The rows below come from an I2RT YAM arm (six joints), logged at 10 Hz.
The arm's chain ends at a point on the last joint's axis. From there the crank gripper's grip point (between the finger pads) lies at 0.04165 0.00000 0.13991 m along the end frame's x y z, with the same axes.
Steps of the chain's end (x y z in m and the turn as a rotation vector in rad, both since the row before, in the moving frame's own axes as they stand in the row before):
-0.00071, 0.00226, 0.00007, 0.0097, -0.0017, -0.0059
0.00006, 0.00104, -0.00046, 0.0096, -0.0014, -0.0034
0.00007, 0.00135, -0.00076, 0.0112, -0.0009, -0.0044
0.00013, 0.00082, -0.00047, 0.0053, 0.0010, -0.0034
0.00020, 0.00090, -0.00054, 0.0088, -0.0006, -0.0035
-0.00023, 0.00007, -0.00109, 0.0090, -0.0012, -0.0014
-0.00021, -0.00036, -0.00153, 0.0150, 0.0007, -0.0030
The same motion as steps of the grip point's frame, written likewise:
-0.00095, 0.00066, 0.00013, 0.0097, -0.0017, -0.0059
-0.00014, -0.00044, -0.00041, 0.0096, -0.0014, -0.0034
-0.00006, -0.00040, -0.00073, 0.0112, -0.0009, -0.0044
0.00027, -0.00006, -0.00051, 0.0053, 0.0010, -0.0034
0.00011, -0.00048, -0.00052, 0.0088, -0.0006, -0.0035
-0.00040, -0.00125, -0.00105, 0.0090, -0.0012, -0.0014
-0.00012, -0.00258, -0.00158, 0.0150, 0.0007, -0.0030

